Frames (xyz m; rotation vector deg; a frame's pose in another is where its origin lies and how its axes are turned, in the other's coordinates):
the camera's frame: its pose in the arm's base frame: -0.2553 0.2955 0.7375 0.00 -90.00 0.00
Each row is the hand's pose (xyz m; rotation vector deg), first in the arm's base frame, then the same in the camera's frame.
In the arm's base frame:
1: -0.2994 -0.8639 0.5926 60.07 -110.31 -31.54
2: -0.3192 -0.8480 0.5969 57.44 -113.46 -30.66
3: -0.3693 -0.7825 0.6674 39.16 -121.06 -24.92
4: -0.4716 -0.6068 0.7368 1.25 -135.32 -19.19
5: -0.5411 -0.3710 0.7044 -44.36 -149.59 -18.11
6: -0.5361 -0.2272 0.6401 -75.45 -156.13 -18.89
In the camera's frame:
1: -0.1449 -1.1594 0.0441 17.03 -29.39 -54.67
2: -0.1406 -1.1435 0.0639 15.87 -31.77 -52.22
3: -0.0701 -1.0780 0.1140 8.34 -35.21 -37.52
4: -0.0007 -0.9023 0.2163 -10.19 -46.01 -11.61
5: -0.0331 -0.6665 0.2858 -33.87 -63.83 14.23
6: -0.0974 -0.5227 0.2808 -49.40 -77.31 29.61

